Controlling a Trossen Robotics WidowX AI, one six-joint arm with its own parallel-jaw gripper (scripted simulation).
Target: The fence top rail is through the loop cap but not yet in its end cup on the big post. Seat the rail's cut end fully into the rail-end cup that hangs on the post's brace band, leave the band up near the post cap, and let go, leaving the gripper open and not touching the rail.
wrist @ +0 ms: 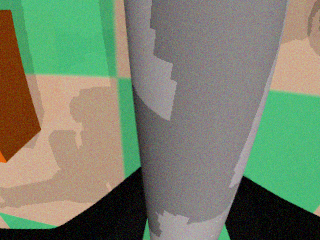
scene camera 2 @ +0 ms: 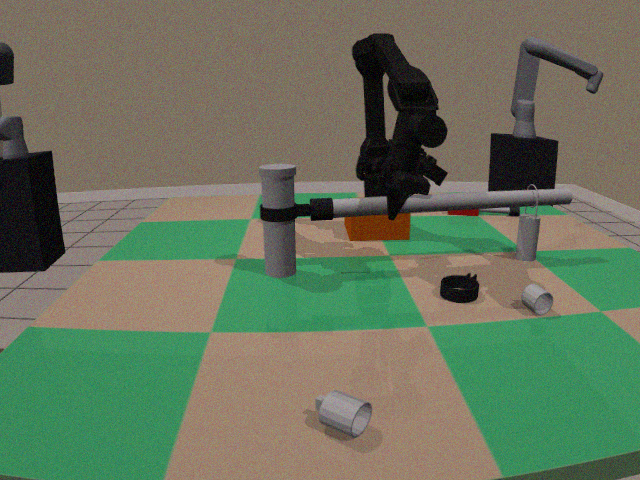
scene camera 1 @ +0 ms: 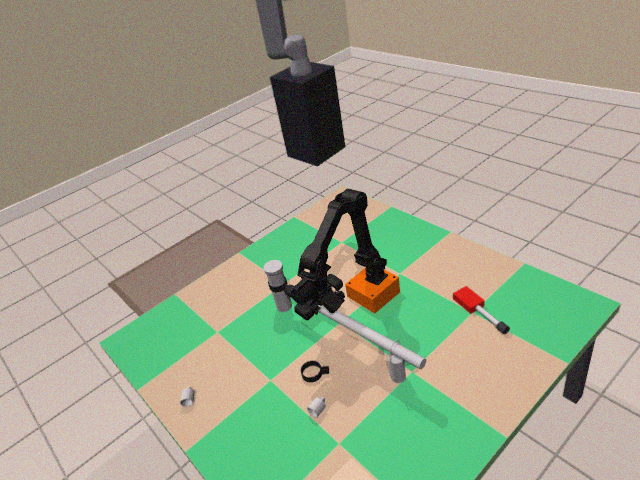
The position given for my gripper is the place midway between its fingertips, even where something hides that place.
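Note:
From scene camera 2 you'd see my gripper (scene camera 2: 388, 216) holding a top rail (scene camera 2: 435, 202), and there's a grey cup (scene camera 2: 540, 301) there too. The wrist view gives me the top rail (wrist: 199, 83) and my gripper (wrist: 182, 170). As for scene camera 1, it's got my gripper (scene camera 1: 319, 310) as well as the rail (scene camera 1: 382, 341).

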